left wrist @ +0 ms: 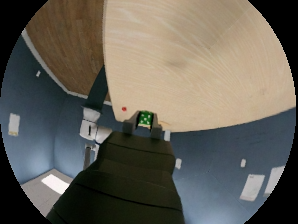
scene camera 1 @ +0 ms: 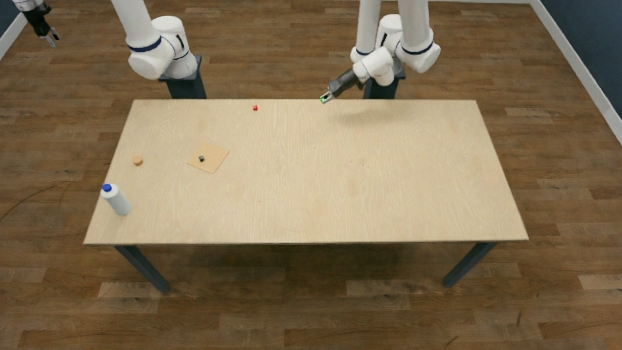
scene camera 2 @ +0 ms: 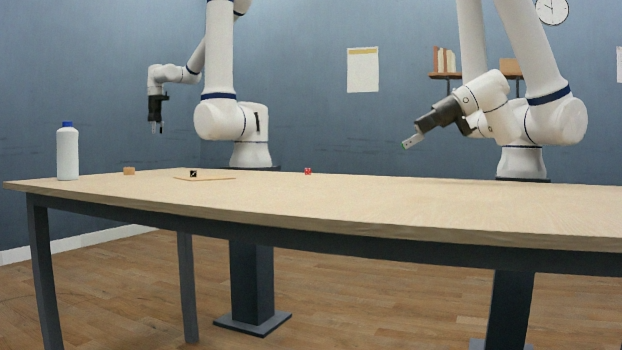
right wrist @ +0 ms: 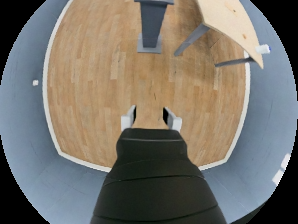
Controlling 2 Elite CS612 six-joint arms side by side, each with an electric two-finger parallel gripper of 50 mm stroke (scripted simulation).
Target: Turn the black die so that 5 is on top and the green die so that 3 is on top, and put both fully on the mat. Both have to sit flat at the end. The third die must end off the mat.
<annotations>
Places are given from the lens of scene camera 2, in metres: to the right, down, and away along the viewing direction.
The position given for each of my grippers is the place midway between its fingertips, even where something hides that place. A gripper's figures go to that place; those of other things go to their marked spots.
my left gripper (scene camera 2: 403, 145): 0.27, -0.09, 1.18
white bottle (scene camera 2: 67, 137): -0.69, -0.11, 1.02
</annotations>
